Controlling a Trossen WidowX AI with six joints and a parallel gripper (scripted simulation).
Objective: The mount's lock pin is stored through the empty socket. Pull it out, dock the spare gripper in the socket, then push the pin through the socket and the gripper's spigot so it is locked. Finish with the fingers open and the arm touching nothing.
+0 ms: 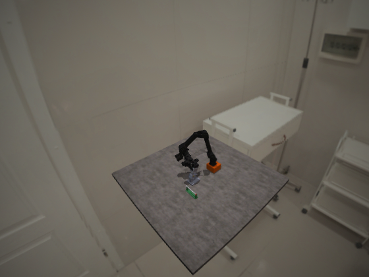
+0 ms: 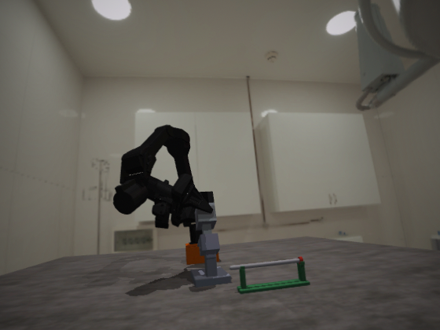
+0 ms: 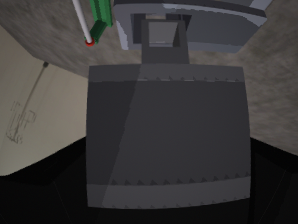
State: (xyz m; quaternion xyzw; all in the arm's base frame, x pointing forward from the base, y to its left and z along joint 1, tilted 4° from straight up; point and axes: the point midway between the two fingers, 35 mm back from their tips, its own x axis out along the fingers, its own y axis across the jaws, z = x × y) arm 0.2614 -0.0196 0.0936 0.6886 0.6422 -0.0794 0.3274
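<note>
The green rack lies 130 mm ahead of my gripper tip, 100 mm to the left of it and 120 mm below it. The rest, counted from my gripper tip: spare gripper: 10 mm to the right; grey mount: 20 mm ahead, 10 mm to the right, 100 mm below.
</note>
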